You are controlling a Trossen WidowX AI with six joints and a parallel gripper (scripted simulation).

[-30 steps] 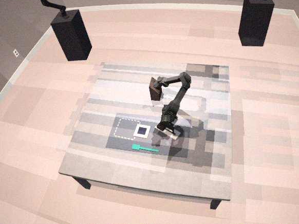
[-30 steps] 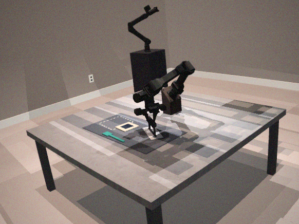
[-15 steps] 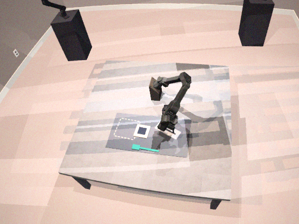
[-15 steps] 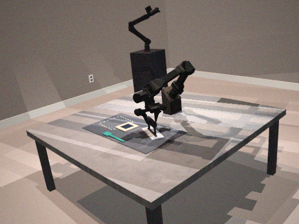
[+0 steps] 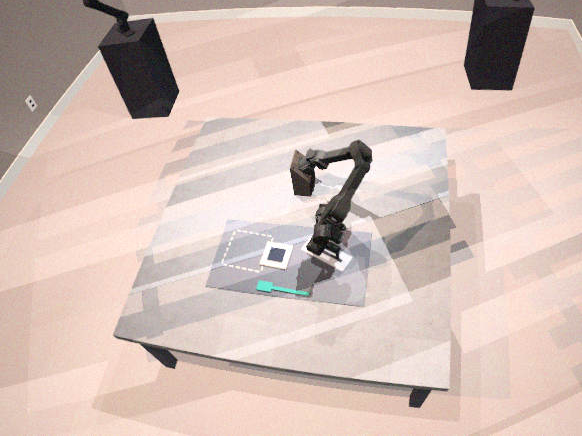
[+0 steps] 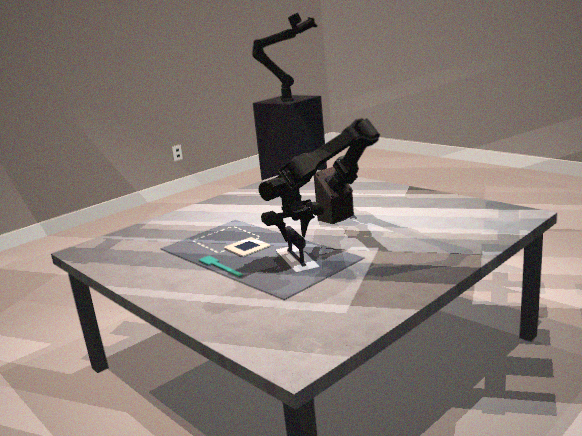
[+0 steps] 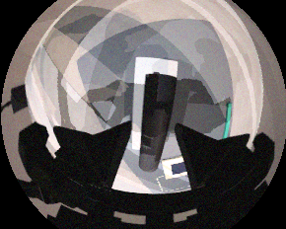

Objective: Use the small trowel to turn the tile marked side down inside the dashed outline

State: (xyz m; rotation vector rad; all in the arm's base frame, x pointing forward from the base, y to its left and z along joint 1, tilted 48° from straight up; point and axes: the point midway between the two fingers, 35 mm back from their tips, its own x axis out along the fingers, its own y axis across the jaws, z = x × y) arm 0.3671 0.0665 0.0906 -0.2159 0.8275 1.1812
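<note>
Right now the grey mat is 3 cm ahead of my gripper tip, 15 cm to the right of it and 8 cm below it. The rest, counted from my gripper tip: teal trowel (17 cm ahead, 19 cm to the right, 6 cm below); tile (1 cm ahead, 21 cm to the right, 6 cm below).
</note>
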